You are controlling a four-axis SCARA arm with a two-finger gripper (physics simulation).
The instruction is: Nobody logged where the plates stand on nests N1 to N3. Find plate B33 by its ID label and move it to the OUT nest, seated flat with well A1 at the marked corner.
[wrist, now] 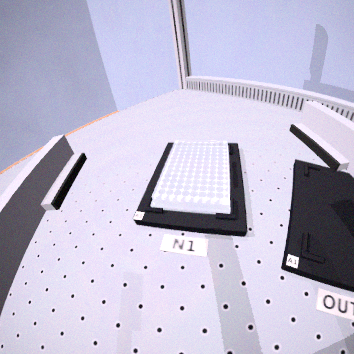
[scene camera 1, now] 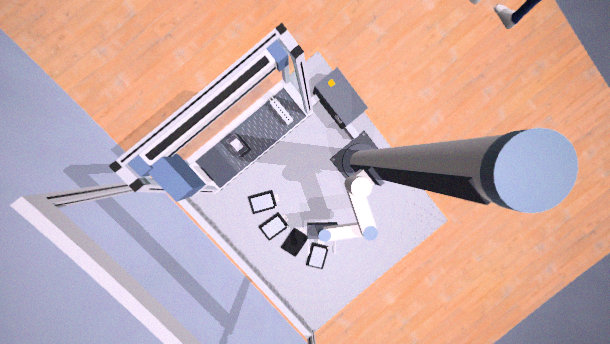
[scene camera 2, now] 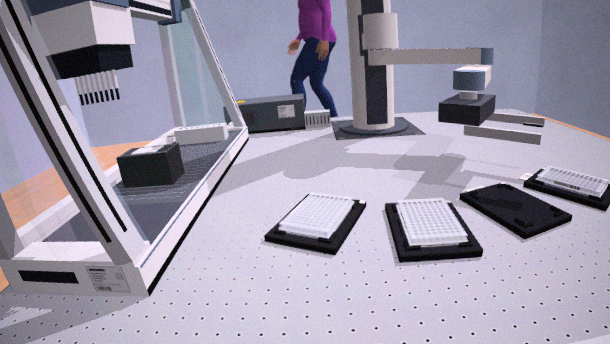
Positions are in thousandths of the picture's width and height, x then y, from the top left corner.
The gripper (scene camera 2: 889,376) carries nothing. Also in view: a white well plate (scene camera 2: 943,531). Also in view: an OUT nest (scene camera 2: 861,626), a black box (scene camera 2: 257,493) and an N1 label (wrist: 490,688).
The white well plate also shows in the wrist view (wrist: 552,501). The gripper also shows in the wrist view (wrist: 530,355). The OUT nest is seen too in the wrist view (wrist: 880,708).
